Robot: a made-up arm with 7 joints.
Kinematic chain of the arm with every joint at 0, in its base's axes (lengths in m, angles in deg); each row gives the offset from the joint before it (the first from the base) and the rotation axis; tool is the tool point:
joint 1: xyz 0 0 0 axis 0 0.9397 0.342
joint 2: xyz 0 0 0 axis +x
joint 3: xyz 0 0 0 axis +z
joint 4: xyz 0.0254 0 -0.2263 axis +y
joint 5: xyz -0.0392 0 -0.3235 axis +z
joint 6: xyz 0 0 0 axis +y
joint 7: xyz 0 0 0 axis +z
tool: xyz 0 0 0
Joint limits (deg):
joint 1: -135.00..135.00
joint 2: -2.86..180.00
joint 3: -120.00..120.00
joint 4: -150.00..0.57
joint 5: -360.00..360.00
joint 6: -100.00..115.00
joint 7: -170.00..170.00
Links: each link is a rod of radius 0.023 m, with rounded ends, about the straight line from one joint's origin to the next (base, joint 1, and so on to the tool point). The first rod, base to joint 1, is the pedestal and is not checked.
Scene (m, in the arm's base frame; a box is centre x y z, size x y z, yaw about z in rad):
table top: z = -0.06
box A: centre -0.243 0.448 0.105 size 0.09 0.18 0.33 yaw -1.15
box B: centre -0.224 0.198 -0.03 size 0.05 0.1 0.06 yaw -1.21
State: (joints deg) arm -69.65 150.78 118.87 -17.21 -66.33 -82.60 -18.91
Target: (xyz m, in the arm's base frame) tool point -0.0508 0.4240 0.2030
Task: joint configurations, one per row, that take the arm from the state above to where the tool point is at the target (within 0.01 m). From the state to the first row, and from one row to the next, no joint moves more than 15 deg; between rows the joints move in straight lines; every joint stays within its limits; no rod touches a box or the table.
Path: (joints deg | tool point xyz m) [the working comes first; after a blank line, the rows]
Joints at the target: -61.16 73.53 87.31 -77.12 -66.33 -82.60 -18.91
Straight joint move there: touches box A.

1: -65.38 141.15 116.76 -29.89 -78.37 -82.93 -18.04 | -0.3822 0.3230 0.2235
2: -61.12 131.52 114.65 -42.57 -90.41 -83.27 -17.17 | -0.3606 0.3289 0.2222
3: -56.85 121.89 112.54 -55.25 -102.46 -83.60 -16.30 | -0.3362 0.3262 0.2214
4: -52.59 112.26 110.43 -67.93 -114.50 -83.93 -15.43 | -0.3088 0.3158 0.2211
5: -48.32 102.64 108.32 -80.61 -126.54 -84.26 -14.56 | -0.2781 0.2988 0.2208
6: -44.05 93.01 106.21 -93.29 -138.58 -84.60 -13.69 | -0.2441 0.2762 0.2192
7: -47.48 89.11 102.43 -90.06 -124.13 -84.20 -14.74 | -0.2157 0.3142 0.2164
8: -50.90 85.21 98.65 -86.82 -109.68 -83.80 -15.78 | -0.1818 0.3490 0.2128
9: -54.32 81.32 94.87 -83.59 -95.23 -83.40 -16.82 | -0.1427 0.3796 0.2091
10: -57.74 77.42 91.09 -80.35 -80.78 -83.00 -17.87 | -0.0987 0.4049 0.2056
11: -61.16 73.53 87.31 -77.12 -66.33 -82.60 -18.91 | -0.0508 0.4240 0.2030

